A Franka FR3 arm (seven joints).
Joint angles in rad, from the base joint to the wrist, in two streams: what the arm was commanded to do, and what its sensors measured. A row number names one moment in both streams.
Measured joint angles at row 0: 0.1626, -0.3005, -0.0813, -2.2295, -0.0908, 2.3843, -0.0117
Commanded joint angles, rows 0 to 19: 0.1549, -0.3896, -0.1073, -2.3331, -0.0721, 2.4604, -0.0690; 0.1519, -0.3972, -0.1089, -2.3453, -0.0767, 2.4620, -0.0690; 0.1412, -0.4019, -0.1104, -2.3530, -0.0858, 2.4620, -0.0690; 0.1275, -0.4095, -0.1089, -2.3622, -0.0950, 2.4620, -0.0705; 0.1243, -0.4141, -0.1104, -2.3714, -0.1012, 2.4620, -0.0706; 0.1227, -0.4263, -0.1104, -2.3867, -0.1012, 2.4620, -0.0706; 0.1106, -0.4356, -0.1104, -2.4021, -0.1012, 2.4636, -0.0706; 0.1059, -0.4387, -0.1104, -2.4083, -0.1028, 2.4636, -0.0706; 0.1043, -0.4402, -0.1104, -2.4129, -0.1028, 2.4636, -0.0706; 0.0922, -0.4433, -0.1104, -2.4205, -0.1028, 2.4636, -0.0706; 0.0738, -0.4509, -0.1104, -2.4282, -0.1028, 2.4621, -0.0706; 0.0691, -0.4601, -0.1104, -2.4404, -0.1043, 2.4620, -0.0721; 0.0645, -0.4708, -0.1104, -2.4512, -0.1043, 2.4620, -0.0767; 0.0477, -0.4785, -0.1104, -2.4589, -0.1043, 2.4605, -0.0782; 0.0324, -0.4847, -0.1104, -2.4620, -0.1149, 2.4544, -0.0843; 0.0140, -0.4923, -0.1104, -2.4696, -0.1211, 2.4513, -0.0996; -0.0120, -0.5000, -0.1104, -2.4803, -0.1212, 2.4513, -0.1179; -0.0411, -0.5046, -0.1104, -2.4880, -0.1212, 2.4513, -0.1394; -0.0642, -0.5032, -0.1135, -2.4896, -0.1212, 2.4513, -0.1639; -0.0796, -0.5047, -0.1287, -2.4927, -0.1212, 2.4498, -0.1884
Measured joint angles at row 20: -0.0105, -0.4515, -0.1215, -2.4582, -0.1055, 2.4378, -0.1217
